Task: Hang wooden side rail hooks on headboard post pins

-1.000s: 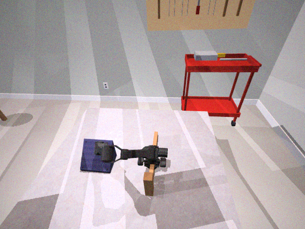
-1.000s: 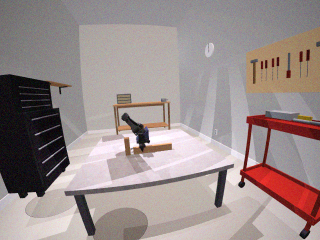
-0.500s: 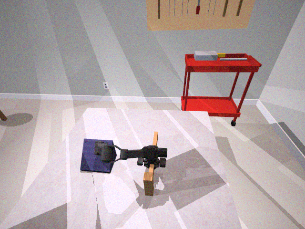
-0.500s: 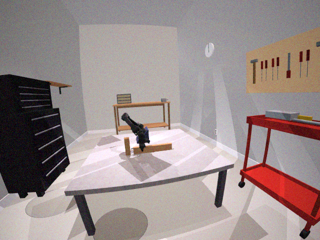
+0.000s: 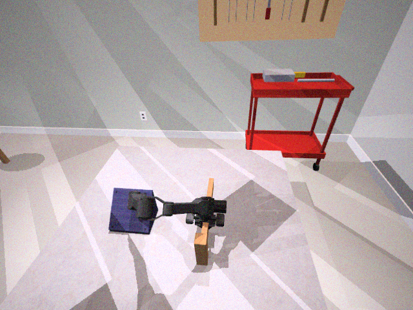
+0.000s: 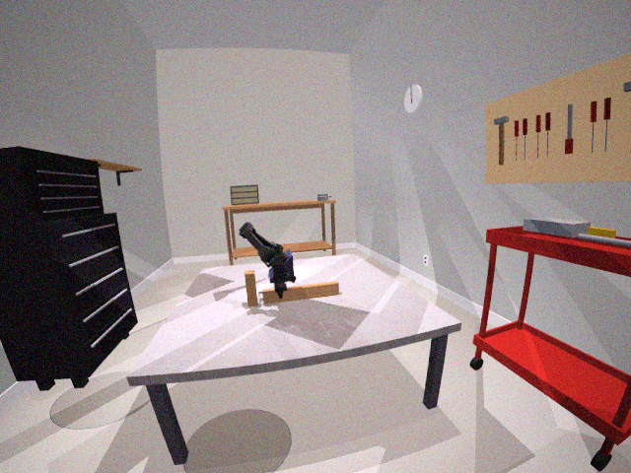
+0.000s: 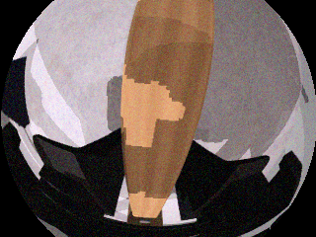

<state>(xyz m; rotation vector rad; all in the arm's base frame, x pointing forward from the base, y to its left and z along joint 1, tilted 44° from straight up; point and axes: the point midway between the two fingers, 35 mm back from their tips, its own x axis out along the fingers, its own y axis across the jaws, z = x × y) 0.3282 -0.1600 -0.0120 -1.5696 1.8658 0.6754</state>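
Now: the headboard post 2 cm behind my gripper tip, 15 cm to the right of it and 6 cm above it.
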